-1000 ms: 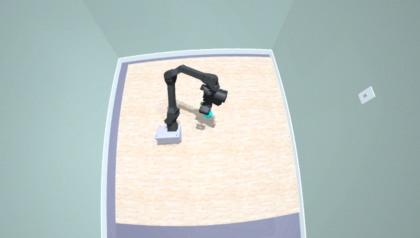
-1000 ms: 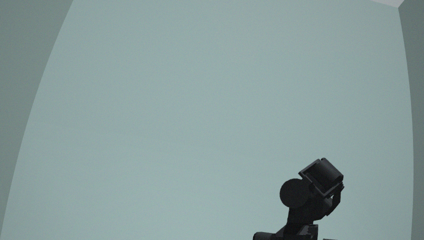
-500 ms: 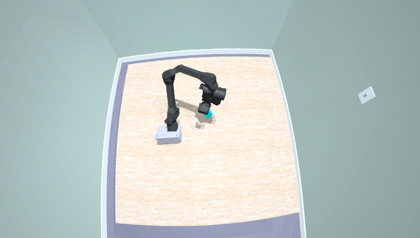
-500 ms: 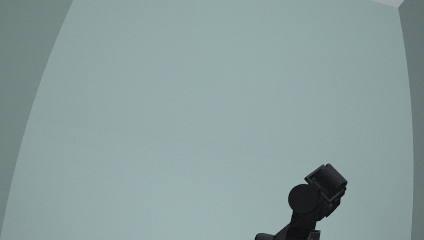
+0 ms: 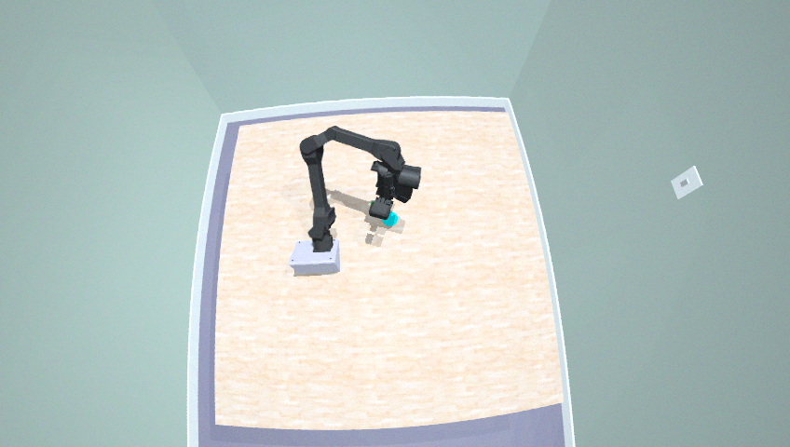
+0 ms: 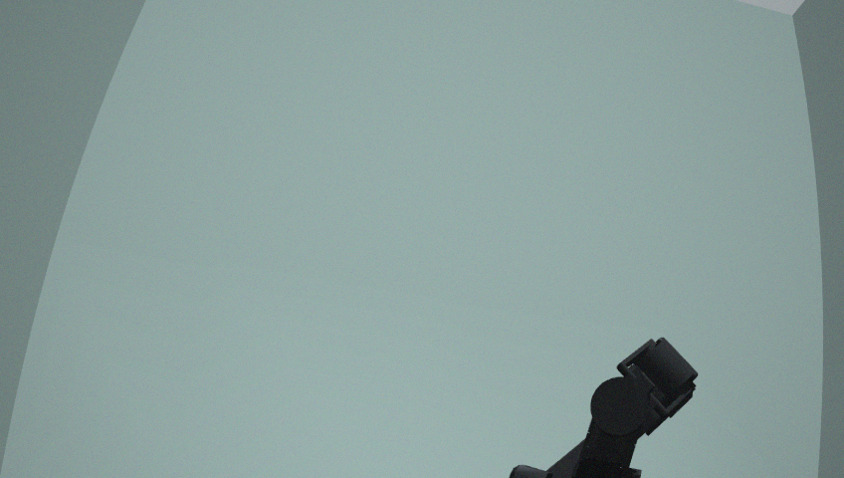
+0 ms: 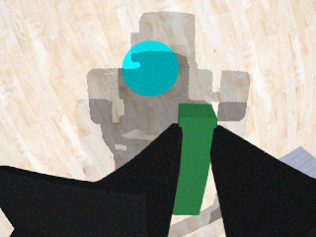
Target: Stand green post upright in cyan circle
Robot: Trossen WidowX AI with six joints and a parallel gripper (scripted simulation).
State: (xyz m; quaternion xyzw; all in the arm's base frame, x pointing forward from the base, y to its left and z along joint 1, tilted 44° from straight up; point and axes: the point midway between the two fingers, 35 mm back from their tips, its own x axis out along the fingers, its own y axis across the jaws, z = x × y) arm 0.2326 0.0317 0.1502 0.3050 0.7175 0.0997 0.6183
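My gripper tip is now 13 cm above the cyan circle, 1 cm to the right of it and 1 cm short of it. Also, from my gripper tip: green post 2 cm behind, 1 cm to the left.
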